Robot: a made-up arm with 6 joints.
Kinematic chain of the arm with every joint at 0, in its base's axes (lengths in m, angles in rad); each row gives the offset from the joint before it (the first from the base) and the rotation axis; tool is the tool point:
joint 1: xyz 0 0 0.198 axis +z
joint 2: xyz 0 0.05 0 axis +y
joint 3: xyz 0 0 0.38 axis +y
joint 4: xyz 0 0 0.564 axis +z
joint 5: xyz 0 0 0 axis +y
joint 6: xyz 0 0 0.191 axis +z
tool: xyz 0 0 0
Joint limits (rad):
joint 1: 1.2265..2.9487
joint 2: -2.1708..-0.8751
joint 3: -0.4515..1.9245
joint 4: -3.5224..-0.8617
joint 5: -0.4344..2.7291
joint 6: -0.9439..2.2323
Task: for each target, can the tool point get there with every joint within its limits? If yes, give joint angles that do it. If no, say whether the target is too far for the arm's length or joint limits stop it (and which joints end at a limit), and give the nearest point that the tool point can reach.
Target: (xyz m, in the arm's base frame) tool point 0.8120 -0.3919 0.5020
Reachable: yes | joints 2.5839 -1.7950 0.9957 -2.1103 1.1165 1.0978
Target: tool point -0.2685 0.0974 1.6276
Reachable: no: too far | nearest point -0.1460 -0.0682 1.1637 | short by 0.508 m
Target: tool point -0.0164 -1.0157 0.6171
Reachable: yes | joints 1.5138 -1.0511 -0.1110 -2.1581 0.6128 -0.0921
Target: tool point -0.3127 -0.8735 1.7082
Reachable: no: too far | nearest point -0.2128 -0.5945 1.1169 | short by 0.661 m
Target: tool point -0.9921 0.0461 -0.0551
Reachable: no: joint limits stop it (at a limit: joint 1, joint 3, joint 4) | nearest point -0.2866 -0.5109 -0.3036 | short by 0.933 m
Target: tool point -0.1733 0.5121 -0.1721
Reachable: no: joint limits stop it (at a limit: joint 2, joint 3, joint 4) | nearest point -0.0765 0.2261 0.5960 | short by 0.825 m
